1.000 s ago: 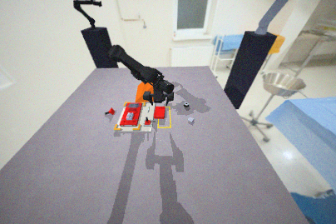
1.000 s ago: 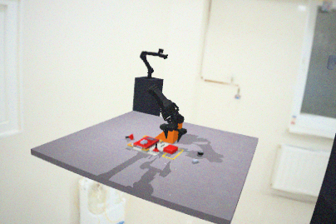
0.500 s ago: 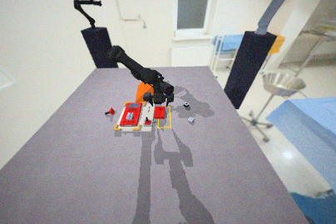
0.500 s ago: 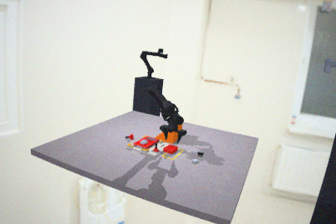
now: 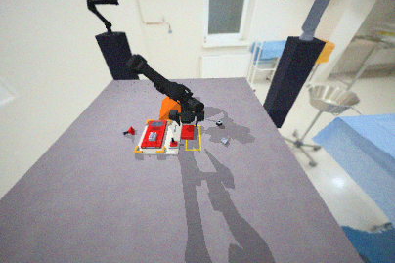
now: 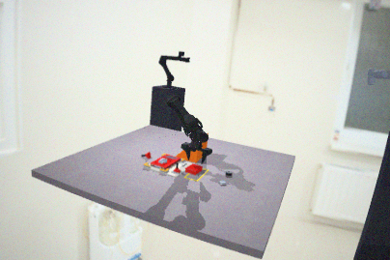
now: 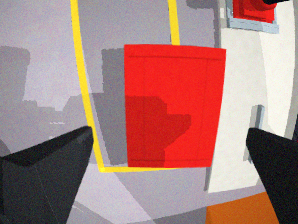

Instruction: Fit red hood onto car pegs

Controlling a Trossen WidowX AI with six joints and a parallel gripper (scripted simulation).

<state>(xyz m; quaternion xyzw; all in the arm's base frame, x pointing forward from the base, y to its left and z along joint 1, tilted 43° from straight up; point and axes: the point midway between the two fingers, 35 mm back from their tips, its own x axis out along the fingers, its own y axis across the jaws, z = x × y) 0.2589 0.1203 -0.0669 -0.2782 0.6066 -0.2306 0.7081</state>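
Now: gripper tip 5 cm above the red hood. From my gripper tip the other things lie so: black-and-white wheel 19 cm to the left, 10 cm behind, 5 cm below; then jig 17 cm to the right, 5 cm below, 4 cm ahead.
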